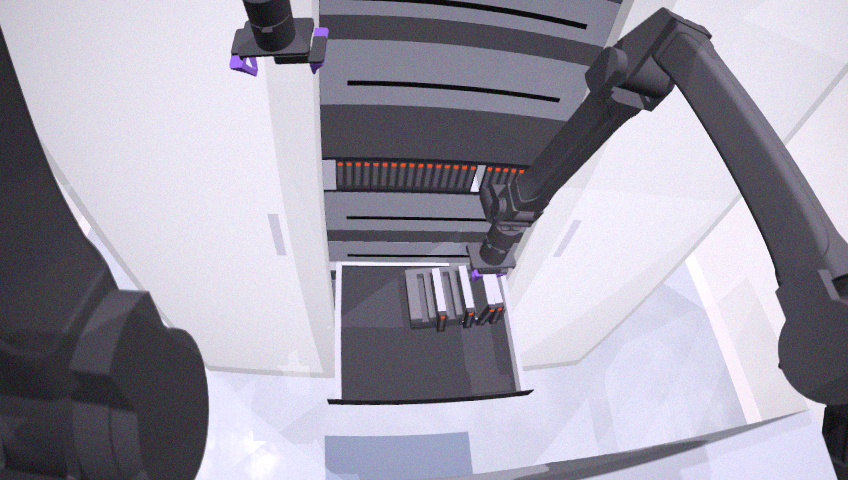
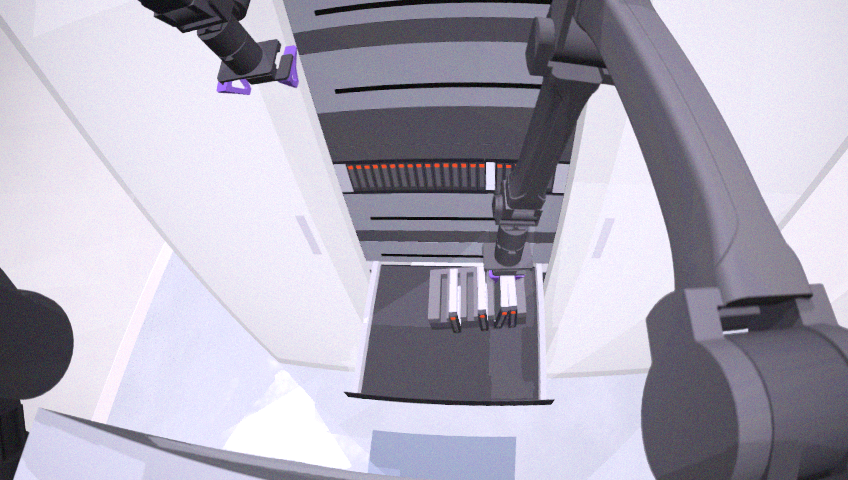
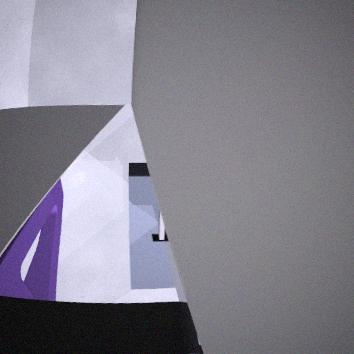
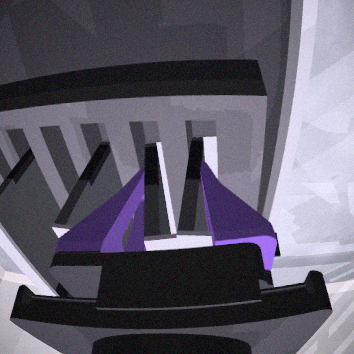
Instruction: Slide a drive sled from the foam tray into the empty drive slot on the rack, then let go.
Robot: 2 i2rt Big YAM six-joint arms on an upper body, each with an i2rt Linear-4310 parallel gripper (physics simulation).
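Places are measured from the left arm's base along level axes (x ahead, y left, z up), in metres.
Where they show: left gripper, fingertip midpoint: (image 1: 285,71) (image 2: 272,88); right gripper, fingertip midpoint: (image 1: 479,279) (image 4: 174,172).
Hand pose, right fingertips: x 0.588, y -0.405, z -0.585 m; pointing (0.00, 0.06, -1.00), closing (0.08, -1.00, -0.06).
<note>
Things, the pixels of their top centre, and the offset from my right fingertips. "pt": a spot on its surface instead.
- foam tray at its top centre: (image 4: 91,200) (image 2: 477,288) (image 1: 457,287) 0.021 m back, 0.055 m left, 0.002 m up
- drawer at a spot on its surface: (image 1: 392,364) (image 2: 415,363) pt 0.152 m back, 0.198 m left, 0.142 m down
- drive row at its top centre: (image 1: 400,154) (image 2: 406,155) 0.125 m ahead, 0.197 m left, 0.258 m up
The foam tray (image 1: 416,304) (image 2: 436,297) (image 4: 239,145) lies in the pulled-out drawer and holds upright drive sleds with orange-tipped ends. My right gripper (image 1: 489,275) (image 2: 507,276) (image 4: 174,172) is low at the tray's right part, shut on two neighbouring drive sleds, a left one (image 4: 152,210) and a right one (image 4: 189,210), which lean together. Two other sleds (image 1: 439,292) (image 1: 465,288) stand farther left in the tray. The empty drive slot (image 1: 477,178) (image 2: 490,176) shows as a pale gap in the rack's row of drives. My left gripper (image 1: 285,68) (image 2: 264,82) is open and empty, high at the upper left.
The drawer (image 1: 392,364) (image 2: 416,364) has raised side walls. White cabinet doors (image 1: 178,178) (image 2: 178,148) stand open on both sides of the rack. My right forearm crosses in front of the right end of the drive row (image 1: 404,176) (image 2: 416,176).
</note>
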